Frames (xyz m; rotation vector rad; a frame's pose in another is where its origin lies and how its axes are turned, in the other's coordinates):
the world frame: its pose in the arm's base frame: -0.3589 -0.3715 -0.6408 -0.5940 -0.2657 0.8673
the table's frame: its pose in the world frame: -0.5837 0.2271 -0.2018 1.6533 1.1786 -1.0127
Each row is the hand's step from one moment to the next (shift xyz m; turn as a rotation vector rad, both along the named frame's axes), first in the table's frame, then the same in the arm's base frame.
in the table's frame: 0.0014 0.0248 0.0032 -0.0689 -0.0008 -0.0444
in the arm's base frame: 0.0188 0.0155 0.0057 -0.0561 0.0327 0.0500
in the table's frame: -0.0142 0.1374 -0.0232 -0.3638 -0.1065 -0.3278
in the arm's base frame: 0.0689 0.1153 0.0397 -0.4238 0.1644 0.2110
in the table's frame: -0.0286 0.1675 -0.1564 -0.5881 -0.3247 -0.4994
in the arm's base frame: -0.0041 0.2300 0.0204 -0.7645 0.1350 0.3130
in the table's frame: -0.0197 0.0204 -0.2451 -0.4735 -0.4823 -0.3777
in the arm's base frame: -0.1544 0.1857 -0.0504 -0.7436 -0.0668 0.2053
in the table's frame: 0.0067 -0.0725 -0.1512 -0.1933 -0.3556 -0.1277
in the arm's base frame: -0.1434 0.0528 -0.0693 -0.3897 -0.1597 0.0529
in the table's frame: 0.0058 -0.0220 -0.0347 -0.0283 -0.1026 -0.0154
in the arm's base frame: -0.0348 0.0081 -0.0211 -0.0878 -0.0620 -0.0036
